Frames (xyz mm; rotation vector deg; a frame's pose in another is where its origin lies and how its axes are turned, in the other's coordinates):
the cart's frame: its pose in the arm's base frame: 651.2 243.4 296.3 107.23 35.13 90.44
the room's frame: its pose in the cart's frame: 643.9 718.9 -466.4 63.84 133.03 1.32
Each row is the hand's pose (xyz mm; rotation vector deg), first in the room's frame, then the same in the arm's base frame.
Working: the room's frame: its pose in the arm's base frame: 285.4 249.8 1303.8 27.39 -81.97 -98.56

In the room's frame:
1: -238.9 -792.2 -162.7 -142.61 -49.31 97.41
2: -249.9 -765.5 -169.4 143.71 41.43 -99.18
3: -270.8 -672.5 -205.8 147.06 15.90 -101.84
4: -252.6 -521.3 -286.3 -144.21 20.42 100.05
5: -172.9 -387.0 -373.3 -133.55 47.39 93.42
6: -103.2 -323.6 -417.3 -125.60 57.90 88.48
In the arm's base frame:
1: 266.7 343.0 465.9 -121.38 47.78 -41.51
2: 287.4 347.2 486.7 -116.84 50.81 -38.85
3: 358.8 340.1 559.2 -100.55 58.12 -34.16
4: 460.0 274.4 682.2 -75.80 63.51 -30.00
5: 524.1 156.7 800.5 -54.36 62.86 -28.81
6: 537.7 74.2 862.3 -43.86 60.18 -29.63

